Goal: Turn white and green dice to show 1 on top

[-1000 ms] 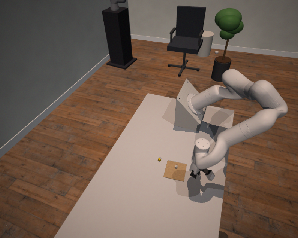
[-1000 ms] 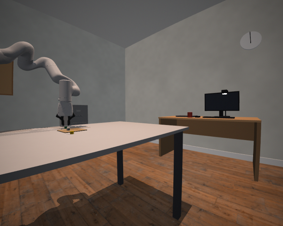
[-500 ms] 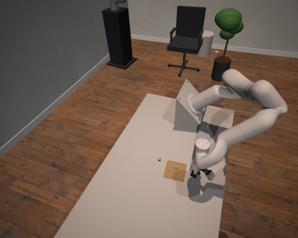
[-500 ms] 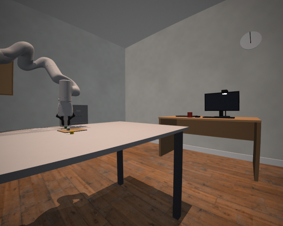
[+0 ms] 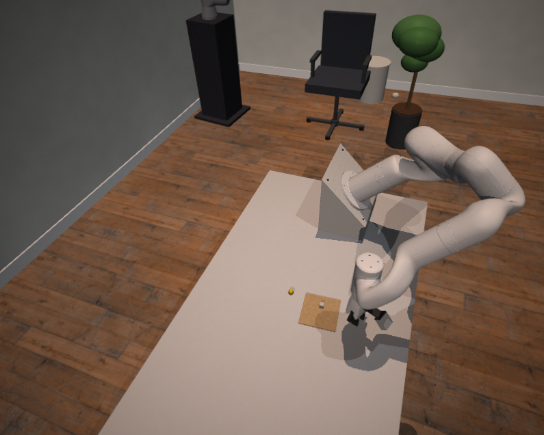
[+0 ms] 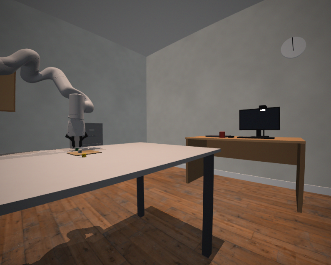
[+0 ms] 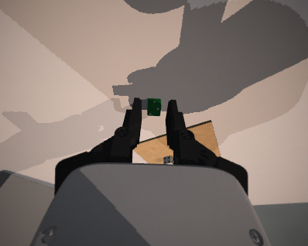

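Right now the green die is 30 mm below my hand and 10 mm to the right of it. The rest, counted from my hand: mat 140 mm to the right, 40 mm below, 20 mm ahead; then white die 140 mm to the right, 30 mm below, 10 mm behind; then yellow die 280 mm to the right, 30 mm below, 10 mm behind.
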